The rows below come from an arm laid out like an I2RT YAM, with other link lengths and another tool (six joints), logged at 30 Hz.
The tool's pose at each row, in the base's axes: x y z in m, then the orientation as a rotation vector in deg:
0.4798 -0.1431 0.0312 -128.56 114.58 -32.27
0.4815 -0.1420 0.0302 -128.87 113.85 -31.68
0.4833 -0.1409 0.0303 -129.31 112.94 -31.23
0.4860 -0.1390 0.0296 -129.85 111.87 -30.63
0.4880 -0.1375 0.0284 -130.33 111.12 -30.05
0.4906 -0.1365 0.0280 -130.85 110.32 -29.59
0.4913 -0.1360 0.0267 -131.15 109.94 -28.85
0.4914 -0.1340 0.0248 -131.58 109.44 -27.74
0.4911 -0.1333 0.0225 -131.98 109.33 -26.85
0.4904 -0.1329 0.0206 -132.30 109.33 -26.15
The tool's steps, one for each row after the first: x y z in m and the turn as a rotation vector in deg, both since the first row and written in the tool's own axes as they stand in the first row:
-0.0012 -0.0015 0.0013 0.08 -0.57 -0.40
-0.0021 -0.0033 0.0016 0.23 -1.08 -0.96
-0.0038 -0.0059 0.0028 0.37 -1.72 -1.62
-0.0054 -0.0077 0.0043 0.36 -2.22 -2.13
-0.0063 -0.0102 0.0053 0.38 -2.66 -2.70
-0.0070 -0.0105 0.0066 0.20 -3.15 -2.97
-0.0093 -0.0103 0.0081 -0.11 -3.86 -3.34
-0.0105 -0.0094 0.0100 -0.56 -4.29 -3.55
-0.0114 -0.0082 0.0115 -0.96 -4.57 -3.69

